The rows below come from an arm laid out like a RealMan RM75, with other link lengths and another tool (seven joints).
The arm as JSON. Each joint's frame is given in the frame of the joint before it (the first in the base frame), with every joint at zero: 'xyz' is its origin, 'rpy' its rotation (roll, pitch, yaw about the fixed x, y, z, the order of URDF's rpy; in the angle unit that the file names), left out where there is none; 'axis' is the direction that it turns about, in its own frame. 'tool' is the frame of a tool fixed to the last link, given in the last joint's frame.
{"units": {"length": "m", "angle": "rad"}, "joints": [
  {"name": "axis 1", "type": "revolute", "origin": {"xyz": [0.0, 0.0, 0.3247], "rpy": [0.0, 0.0, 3.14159]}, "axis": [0.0, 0.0, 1.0]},
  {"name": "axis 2", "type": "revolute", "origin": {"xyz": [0.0, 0.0, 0.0], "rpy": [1.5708, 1.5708, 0.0]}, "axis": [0.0, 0.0, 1.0]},
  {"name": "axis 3", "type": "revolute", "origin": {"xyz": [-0.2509, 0.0, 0.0], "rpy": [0.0, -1.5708, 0.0]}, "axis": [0.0, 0.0, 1.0]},
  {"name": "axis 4", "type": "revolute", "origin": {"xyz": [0.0, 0.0, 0.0], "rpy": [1.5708, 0.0, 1.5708]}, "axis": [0.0, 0.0, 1.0]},
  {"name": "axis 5", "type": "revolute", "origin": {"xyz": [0.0, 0.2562, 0.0], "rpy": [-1.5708, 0.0, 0.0]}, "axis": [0.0, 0.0, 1.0]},
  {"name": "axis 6", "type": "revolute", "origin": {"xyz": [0.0, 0.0, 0.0], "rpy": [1.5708, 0.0, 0.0]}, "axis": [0.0, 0.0, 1.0]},
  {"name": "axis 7", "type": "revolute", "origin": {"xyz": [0.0, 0.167, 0.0], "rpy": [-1.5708, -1.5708, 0.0]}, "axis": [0.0, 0.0, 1.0]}
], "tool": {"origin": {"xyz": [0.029, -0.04, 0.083], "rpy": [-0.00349, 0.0, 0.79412]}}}
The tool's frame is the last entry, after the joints.
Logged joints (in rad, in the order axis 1, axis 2, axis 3, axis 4, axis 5, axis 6, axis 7), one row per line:
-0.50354, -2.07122, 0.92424, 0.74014, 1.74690, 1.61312, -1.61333
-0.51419, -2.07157, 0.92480, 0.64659, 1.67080, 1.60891, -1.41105
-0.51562, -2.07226, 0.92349, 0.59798, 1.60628, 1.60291, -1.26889
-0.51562, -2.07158, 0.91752, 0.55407, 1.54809, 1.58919, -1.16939
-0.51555, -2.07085, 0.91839, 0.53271, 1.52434, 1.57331, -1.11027
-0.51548, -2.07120, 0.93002, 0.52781, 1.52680, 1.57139, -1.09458
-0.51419, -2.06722, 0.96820, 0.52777, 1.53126, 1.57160, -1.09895
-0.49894, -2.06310, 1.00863, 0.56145, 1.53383, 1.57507, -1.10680
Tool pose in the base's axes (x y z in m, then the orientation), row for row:
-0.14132, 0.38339, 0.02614, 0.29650, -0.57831, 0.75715, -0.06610
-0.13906, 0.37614, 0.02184, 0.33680, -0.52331, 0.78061, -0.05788
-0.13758, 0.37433, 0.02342, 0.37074, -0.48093, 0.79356, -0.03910
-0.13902, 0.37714, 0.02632, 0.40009, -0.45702, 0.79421, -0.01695
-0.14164, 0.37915, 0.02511, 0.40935, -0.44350, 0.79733, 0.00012
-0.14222, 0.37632, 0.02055, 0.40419, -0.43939, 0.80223, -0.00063
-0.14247, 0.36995, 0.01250, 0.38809, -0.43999, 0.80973, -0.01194
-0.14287, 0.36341, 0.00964, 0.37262, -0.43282, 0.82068, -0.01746
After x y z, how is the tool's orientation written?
As a quaternion, w x y z.
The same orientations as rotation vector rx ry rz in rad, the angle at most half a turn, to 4 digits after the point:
-1.5378, 2.0133, -0.1758
-1.3642, 2.0350, -0.1509
-1.2335, 2.0353, -0.1003
-1.1561, 2.0091, -0.0429
-1.1171, 2.0083, 0.0003
-1.1094, 2.0255, -0.0016
-1.1193, 2.0598, -0.0304
-1.1091, 2.1030, -0.0447

